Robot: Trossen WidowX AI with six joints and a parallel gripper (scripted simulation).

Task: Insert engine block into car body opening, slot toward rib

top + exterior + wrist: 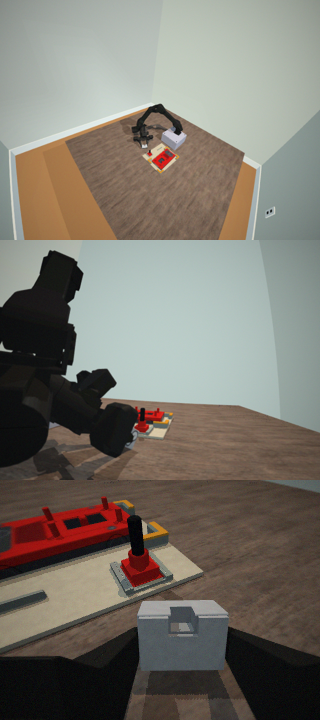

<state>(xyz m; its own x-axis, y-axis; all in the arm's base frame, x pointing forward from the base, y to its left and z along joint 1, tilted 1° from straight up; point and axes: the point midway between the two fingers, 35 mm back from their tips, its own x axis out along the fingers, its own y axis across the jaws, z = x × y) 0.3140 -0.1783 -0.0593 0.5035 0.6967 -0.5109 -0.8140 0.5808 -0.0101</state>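
The engine block lies 10 mm above my gripper tip. The rest, counted from my gripper tip: black post 80 mm to the left, 20 mm ahead, 10 mm above.
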